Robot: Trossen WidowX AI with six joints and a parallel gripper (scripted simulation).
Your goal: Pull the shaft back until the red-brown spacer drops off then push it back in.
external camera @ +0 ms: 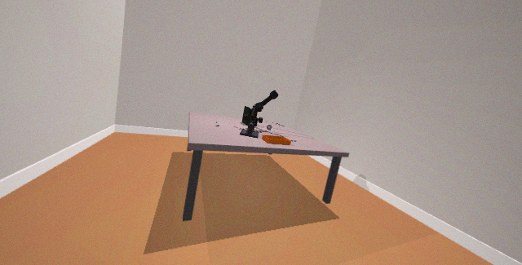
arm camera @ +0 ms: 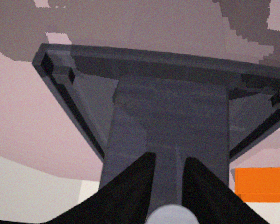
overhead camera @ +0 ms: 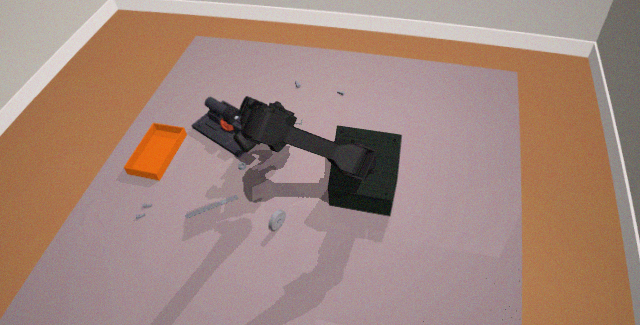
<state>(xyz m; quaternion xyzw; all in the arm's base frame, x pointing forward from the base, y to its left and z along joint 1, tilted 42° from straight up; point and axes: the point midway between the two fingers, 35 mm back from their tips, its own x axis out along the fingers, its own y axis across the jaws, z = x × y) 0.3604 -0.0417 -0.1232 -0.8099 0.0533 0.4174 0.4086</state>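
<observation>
Right now my gripper tip is 5 cm short of the grey shaft, 3 cm below it and 2 cm to the left of it. Also, from my gripper tip: orange tray 30 cm ahead, 11 cm to the left, 5 cm below; red-brown spacer 10 cm ahead, 5 cm to the right, 3 cm below; small pin 11 cm to the right, 11 cm behind, 5 cm below.
</observation>
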